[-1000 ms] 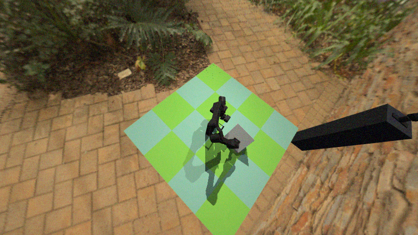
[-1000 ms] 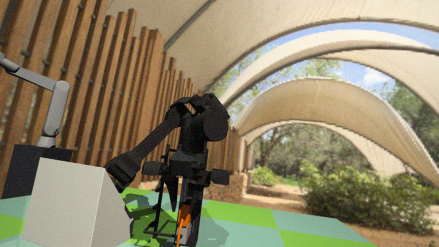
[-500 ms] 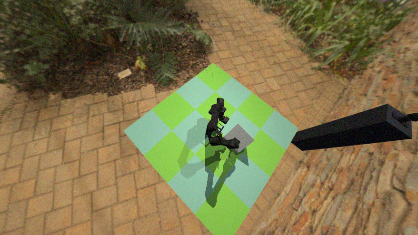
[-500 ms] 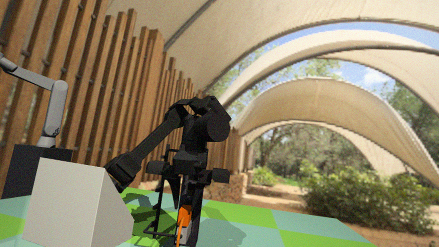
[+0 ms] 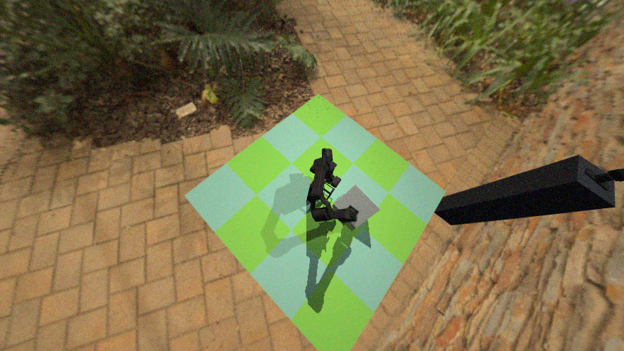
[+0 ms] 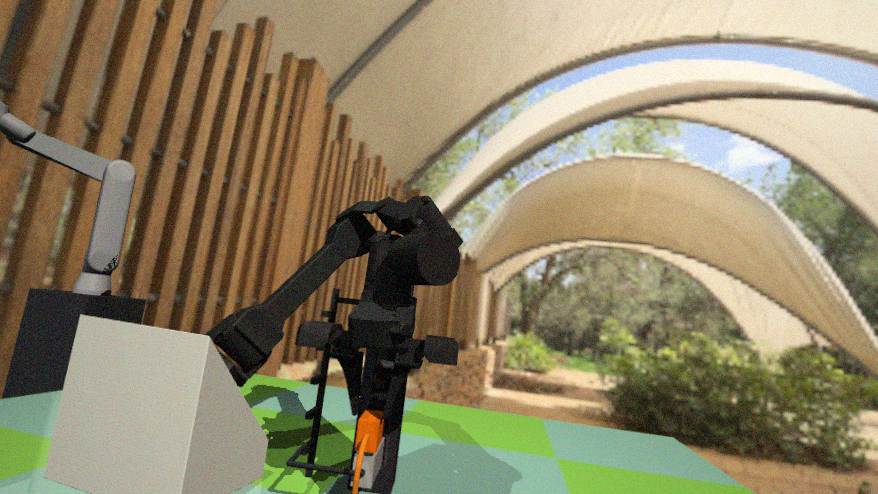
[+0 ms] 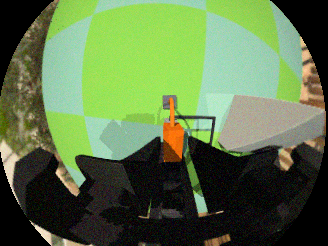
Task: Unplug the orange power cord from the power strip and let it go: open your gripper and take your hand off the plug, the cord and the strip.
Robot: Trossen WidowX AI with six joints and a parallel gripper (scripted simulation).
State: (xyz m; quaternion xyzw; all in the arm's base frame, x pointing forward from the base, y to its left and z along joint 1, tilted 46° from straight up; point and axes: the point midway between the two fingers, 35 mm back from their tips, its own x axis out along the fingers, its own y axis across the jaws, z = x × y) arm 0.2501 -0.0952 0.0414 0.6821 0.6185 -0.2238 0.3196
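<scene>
My gripper tip is now 10 mm past the orange plug, 30 mm to the right of it and 10 mm above it.
</scene>
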